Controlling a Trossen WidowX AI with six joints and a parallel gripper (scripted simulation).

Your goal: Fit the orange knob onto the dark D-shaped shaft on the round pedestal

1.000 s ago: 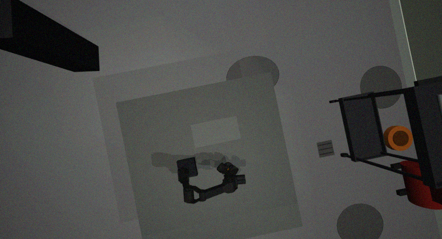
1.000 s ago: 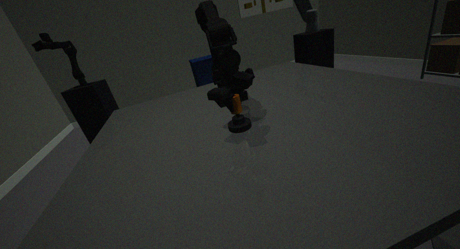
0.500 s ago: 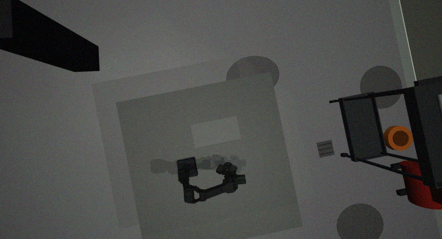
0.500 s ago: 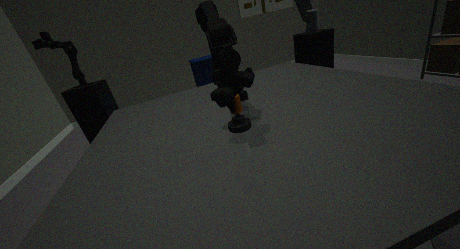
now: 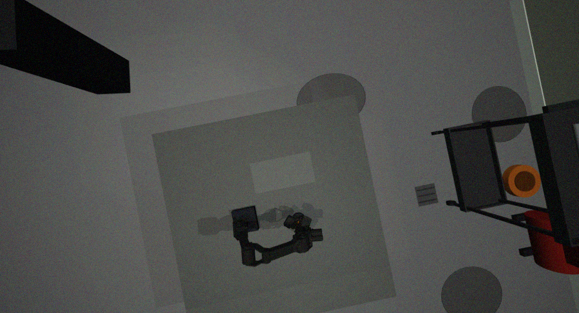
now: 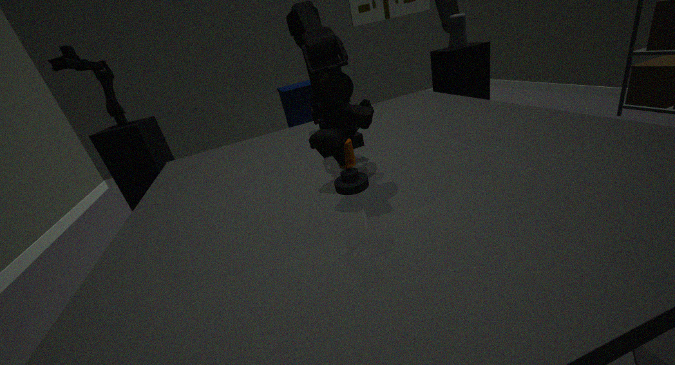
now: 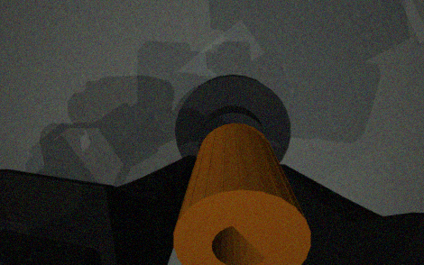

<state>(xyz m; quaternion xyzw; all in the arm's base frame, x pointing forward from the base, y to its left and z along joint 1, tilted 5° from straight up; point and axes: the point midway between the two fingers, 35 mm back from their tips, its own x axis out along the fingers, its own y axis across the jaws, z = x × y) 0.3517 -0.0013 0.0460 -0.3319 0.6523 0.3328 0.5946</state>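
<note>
My gripper tip is now 20 mm below the orange knob. Also, from my gripper tip: dark round pedestal (40 mm below).
</note>
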